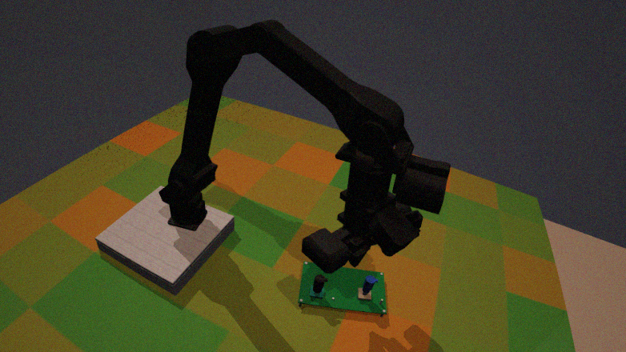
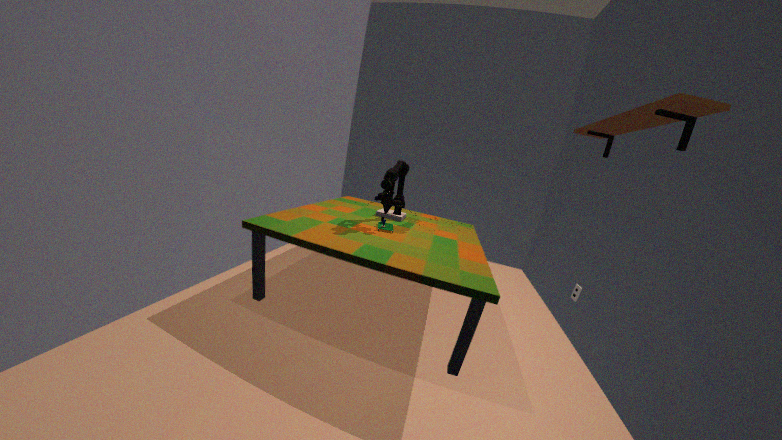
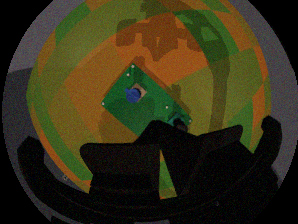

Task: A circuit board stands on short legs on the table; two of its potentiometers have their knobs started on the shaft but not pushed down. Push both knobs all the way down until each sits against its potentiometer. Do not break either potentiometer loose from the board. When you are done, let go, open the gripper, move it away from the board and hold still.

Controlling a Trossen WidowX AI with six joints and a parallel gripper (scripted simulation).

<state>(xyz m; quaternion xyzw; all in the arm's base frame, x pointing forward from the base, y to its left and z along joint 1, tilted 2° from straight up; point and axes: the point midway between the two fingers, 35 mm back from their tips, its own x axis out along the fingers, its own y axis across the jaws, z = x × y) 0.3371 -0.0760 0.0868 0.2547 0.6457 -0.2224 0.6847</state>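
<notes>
The blue knob is 40 mm ahead of my gripper tip and 40 mm below it. From my gripper tip the other things lie so: black knob: 50 mm behind, 10 mm to the right, 50 mm below.
</notes>
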